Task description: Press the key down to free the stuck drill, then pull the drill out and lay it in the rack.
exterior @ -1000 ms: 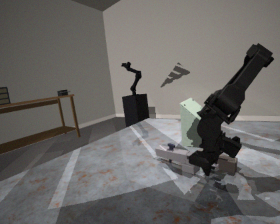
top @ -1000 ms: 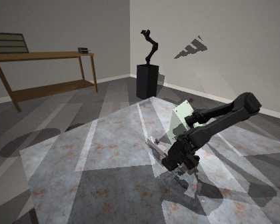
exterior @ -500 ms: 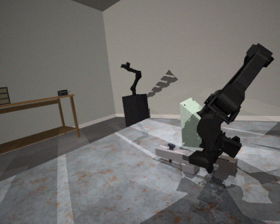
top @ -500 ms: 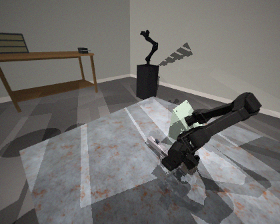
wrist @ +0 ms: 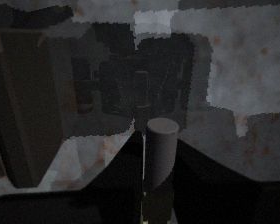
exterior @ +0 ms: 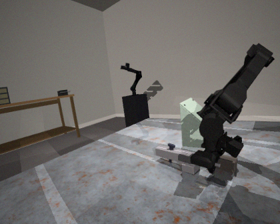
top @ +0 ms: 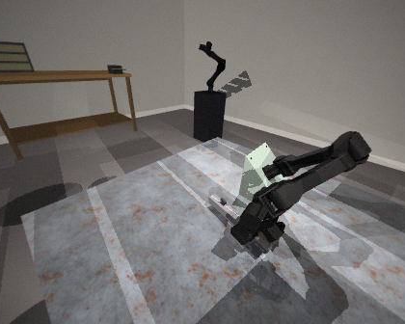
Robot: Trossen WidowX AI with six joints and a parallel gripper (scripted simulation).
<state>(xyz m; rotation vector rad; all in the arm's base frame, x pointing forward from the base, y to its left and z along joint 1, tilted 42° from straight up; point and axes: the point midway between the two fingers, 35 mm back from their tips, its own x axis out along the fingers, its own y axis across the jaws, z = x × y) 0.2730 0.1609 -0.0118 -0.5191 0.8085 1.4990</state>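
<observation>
The rack lies 7 cm behind my gripper tip and 3 cm to the left of it. From my gripper tip the other things lie so: dark key 17 cm to the right, 3 cm behind, 3 cm above; drill 4 cm to the right, 3 cm above, 1 cm behind.
</observation>
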